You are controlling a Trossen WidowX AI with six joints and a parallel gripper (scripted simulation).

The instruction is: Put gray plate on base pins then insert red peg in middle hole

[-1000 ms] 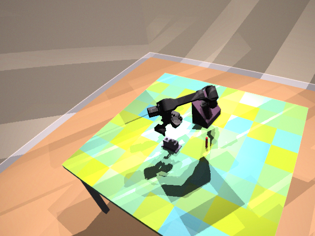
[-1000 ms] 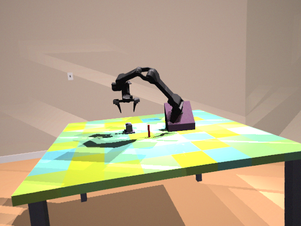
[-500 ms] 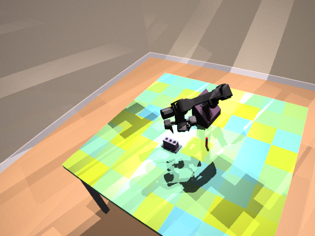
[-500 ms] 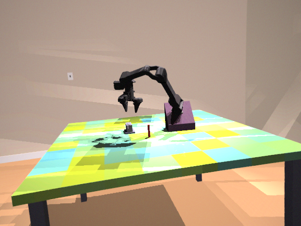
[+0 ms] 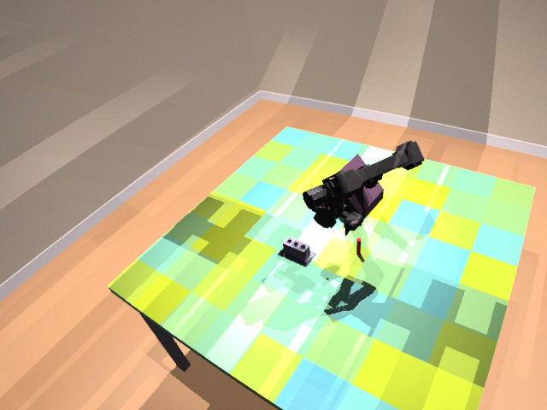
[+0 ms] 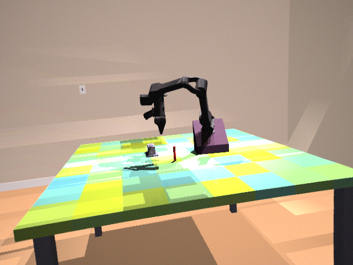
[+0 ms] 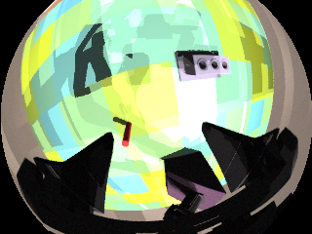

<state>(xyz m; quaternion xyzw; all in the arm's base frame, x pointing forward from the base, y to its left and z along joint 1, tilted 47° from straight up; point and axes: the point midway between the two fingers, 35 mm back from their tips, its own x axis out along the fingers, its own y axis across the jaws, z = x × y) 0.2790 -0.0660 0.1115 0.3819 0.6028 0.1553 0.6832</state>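
Now: the red peg 110 mm below my gripper tip, 70 mm to the left of it and 50 mm behind it. Also, from my gripper tip: dark base: 140 mm to the right, 140 mm below, 40 mm ahead; gray plate: 140 mm to the right, 110 mm below, 40 mm ahead.
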